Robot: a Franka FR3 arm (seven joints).
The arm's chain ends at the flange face. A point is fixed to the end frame.
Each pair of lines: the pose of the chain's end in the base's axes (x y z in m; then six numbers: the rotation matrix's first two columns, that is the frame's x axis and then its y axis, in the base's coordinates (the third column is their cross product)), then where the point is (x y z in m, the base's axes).
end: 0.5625 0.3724 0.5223 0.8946 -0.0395 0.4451 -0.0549 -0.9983 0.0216
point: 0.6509 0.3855 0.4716
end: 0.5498 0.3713 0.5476 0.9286 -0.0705 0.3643 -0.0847 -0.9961 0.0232
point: 0.6338 0.3819 0.4894
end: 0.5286 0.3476 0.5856 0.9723 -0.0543 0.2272 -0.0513 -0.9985 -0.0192
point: 0.6032 0.3641 0.5169
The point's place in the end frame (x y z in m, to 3 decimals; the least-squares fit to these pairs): 0.056 -0.019 0.084
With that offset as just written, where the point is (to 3 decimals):
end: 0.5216 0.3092 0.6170 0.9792 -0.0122 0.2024 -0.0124 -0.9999 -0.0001
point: 0.594 0.327 0.546
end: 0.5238 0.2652 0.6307 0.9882 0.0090 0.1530 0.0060 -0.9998 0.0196
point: 0.592 0.283 0.556
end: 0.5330 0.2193 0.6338 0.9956 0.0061 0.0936 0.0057 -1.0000 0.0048
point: 0.597 0.238 0.555
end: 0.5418 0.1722 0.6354 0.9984 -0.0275 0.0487 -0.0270 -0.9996 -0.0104
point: 0.602 0.190 0.554
